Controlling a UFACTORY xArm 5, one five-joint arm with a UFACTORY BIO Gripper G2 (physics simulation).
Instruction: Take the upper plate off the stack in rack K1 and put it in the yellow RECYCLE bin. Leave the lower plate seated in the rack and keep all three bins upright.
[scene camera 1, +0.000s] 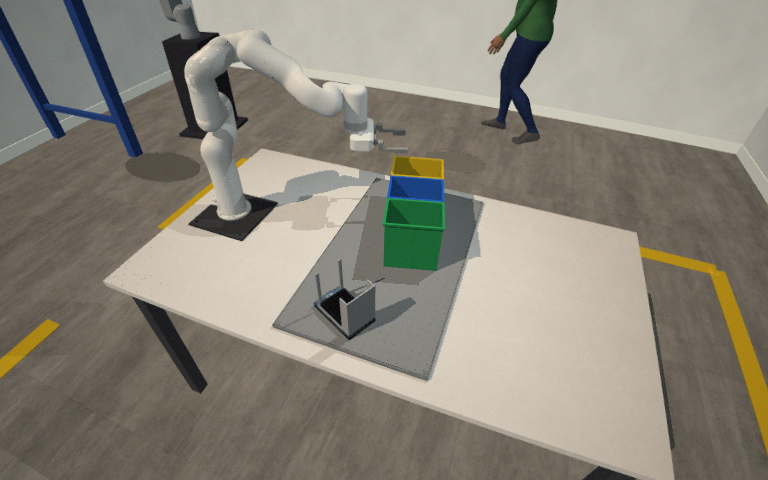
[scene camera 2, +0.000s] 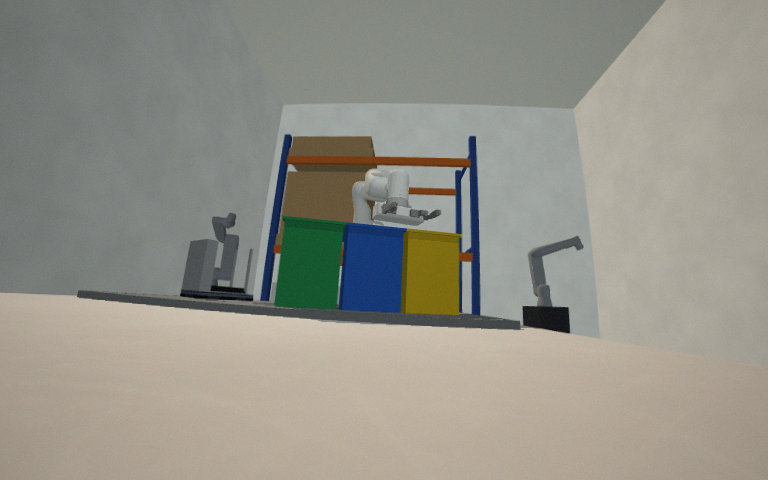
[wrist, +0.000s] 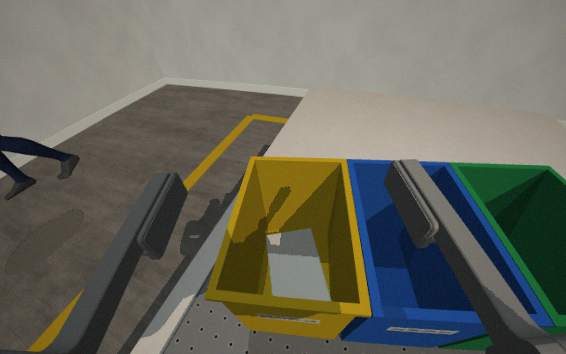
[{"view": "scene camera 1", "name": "my gripper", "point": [406, 141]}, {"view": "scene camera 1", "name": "green bin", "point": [413, 230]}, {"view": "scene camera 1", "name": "blue bin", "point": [400, 187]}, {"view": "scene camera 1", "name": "yellow bin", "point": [402, 166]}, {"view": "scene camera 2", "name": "my gripper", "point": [417, 208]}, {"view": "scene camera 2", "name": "green bin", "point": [308, 277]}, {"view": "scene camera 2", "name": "blue bin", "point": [371, 279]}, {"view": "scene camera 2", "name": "yellow bin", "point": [430, 269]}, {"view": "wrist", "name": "green bin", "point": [515, 199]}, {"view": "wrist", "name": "blue bin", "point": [414, 294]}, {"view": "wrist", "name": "yellow bin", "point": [278, 194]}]
